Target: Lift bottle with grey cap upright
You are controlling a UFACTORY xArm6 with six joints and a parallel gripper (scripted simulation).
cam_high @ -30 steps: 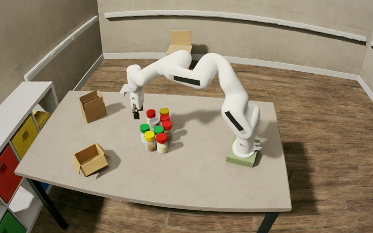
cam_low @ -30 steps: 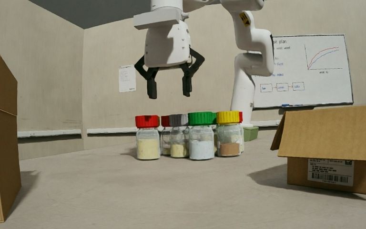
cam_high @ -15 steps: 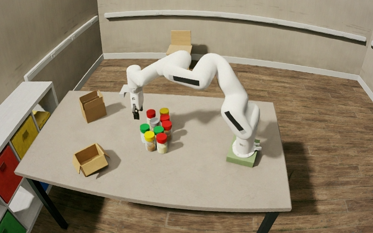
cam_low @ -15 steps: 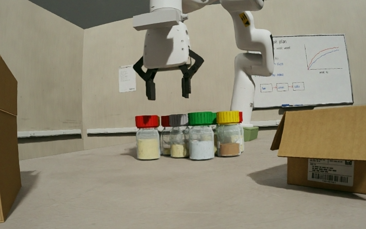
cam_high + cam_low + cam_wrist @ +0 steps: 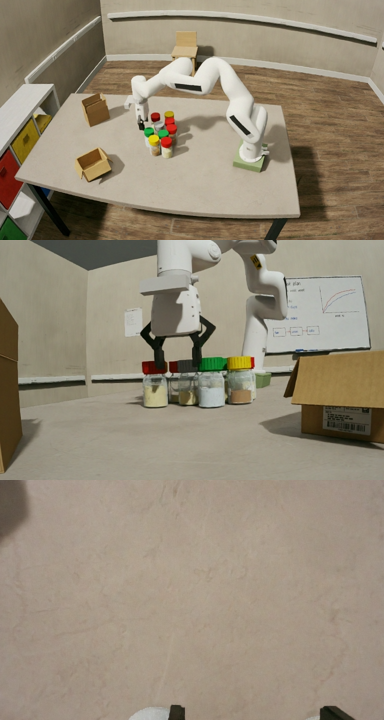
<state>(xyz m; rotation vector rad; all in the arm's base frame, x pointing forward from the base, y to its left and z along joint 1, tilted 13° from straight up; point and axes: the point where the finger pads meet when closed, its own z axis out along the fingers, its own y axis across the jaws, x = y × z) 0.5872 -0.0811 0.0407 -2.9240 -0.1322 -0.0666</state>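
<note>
Right now the grey-capped bottle is 90 mm behind my hand, 50 mm below it and 10 mm to the right of it. From my hand the other things lie so: red-capped bottle: 130 mm behind, 50 mm to the right, 50 mm below.
</note>
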